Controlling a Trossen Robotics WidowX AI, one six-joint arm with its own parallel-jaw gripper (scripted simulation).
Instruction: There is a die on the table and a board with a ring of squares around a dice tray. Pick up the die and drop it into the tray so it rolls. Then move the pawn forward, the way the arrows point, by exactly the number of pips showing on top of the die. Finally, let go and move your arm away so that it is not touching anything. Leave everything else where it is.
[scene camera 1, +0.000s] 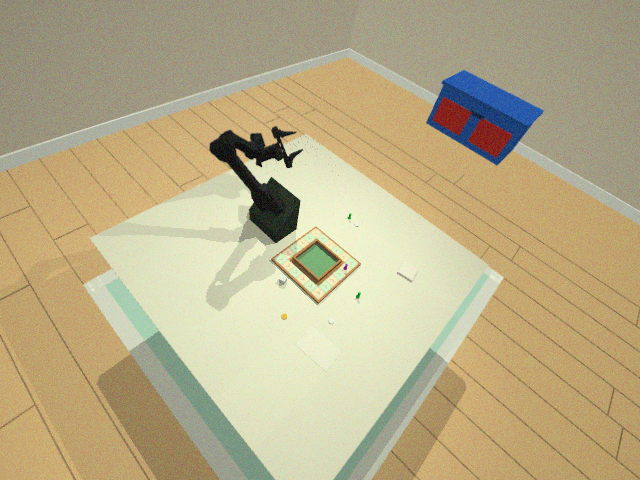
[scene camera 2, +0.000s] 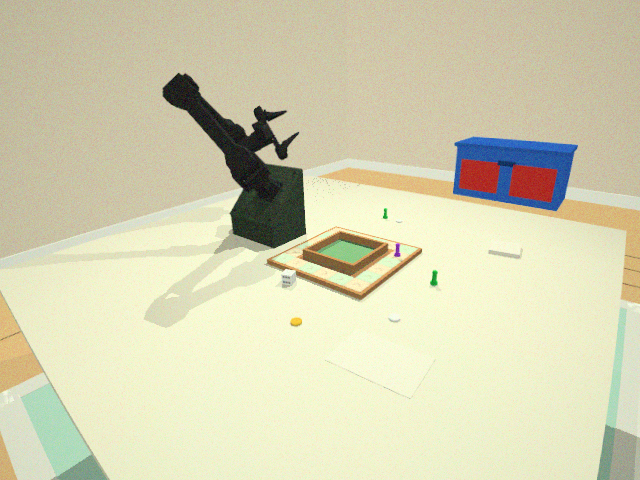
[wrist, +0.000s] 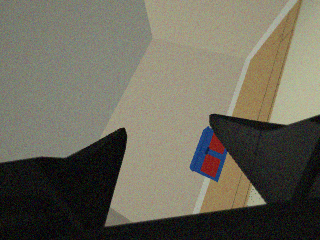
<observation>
One and the same spot on a green dice tray: (scene camera 2: 348, 251) is (scene camera 1: 318, 259).
</observation>
